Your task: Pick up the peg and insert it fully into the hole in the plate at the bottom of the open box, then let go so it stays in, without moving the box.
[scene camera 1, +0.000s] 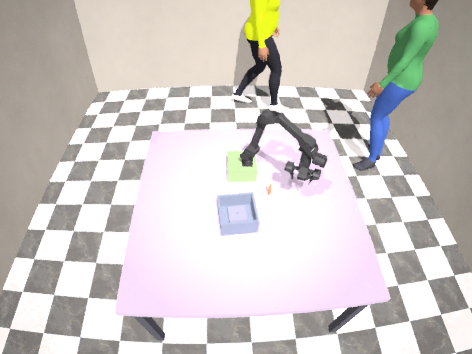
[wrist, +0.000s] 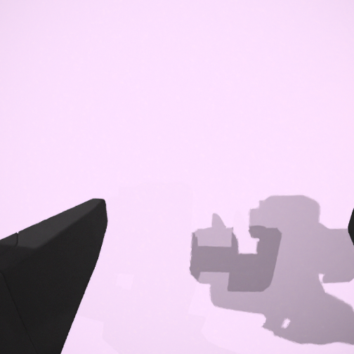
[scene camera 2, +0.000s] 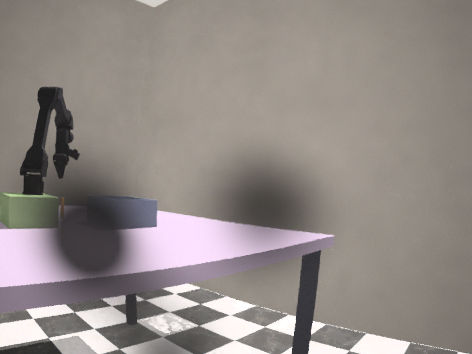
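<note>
The orange peg stands upright on the table, between the green block and the box; it does not show in the wrist view. The blue-grey open box stands in front and to the left of the peg in scene camera 1. The plate lies on its bottom, with a small dark hole near its middle. My gripper is open and empty. It hangs above the table, pointing down, to the right of the peg in scene camera 1 and apart from it.
The arm's base stands on a green block behind the box. The pink table carries everything. The arm's shadow lies on the table below the gripper. Two people stand beyond the table. Dark blurs cover parts of scene camera 2.
</note>
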